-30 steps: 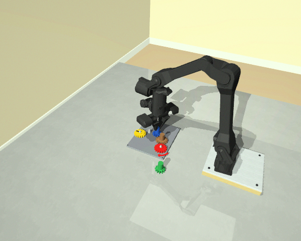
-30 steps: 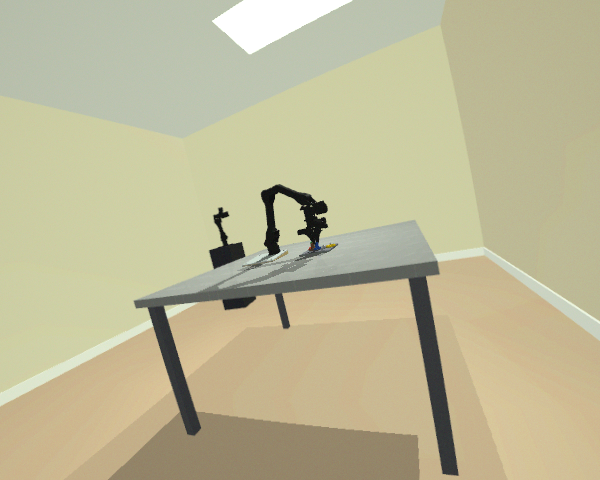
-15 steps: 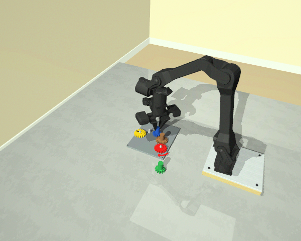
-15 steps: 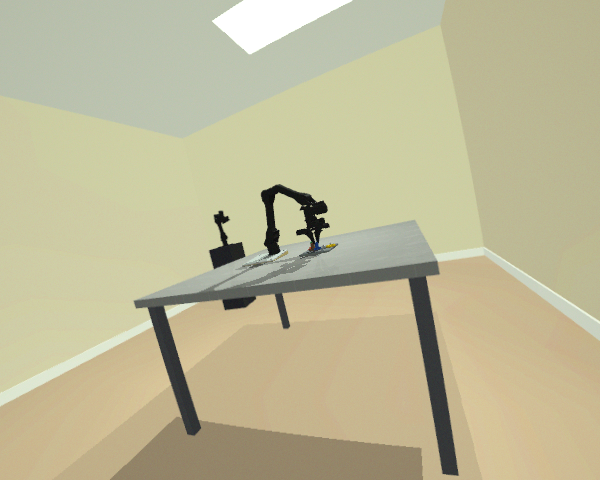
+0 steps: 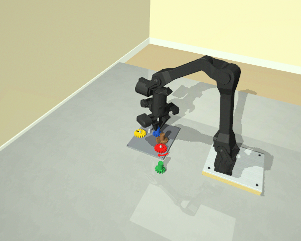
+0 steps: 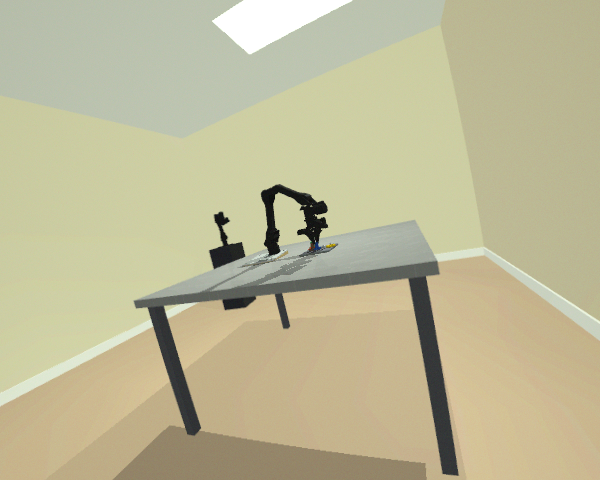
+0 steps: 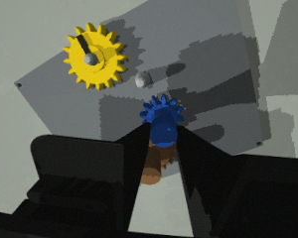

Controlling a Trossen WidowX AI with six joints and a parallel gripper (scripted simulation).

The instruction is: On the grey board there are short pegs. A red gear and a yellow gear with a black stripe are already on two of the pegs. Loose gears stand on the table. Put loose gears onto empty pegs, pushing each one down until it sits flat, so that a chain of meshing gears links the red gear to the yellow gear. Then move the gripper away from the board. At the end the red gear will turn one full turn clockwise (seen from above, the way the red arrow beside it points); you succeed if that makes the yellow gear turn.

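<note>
Now: gripper tip 1 cm above the blue gear. The rest, counted from my gripper tip: yellow gear (7 cm ahead, 2 cm to the left, 2 cm below); then brown gear (3 cm behind, 3 cm to the left, 2 cm below); then red gear (4 cm behind, 8 cm to the left, 2 cm below).
</note>
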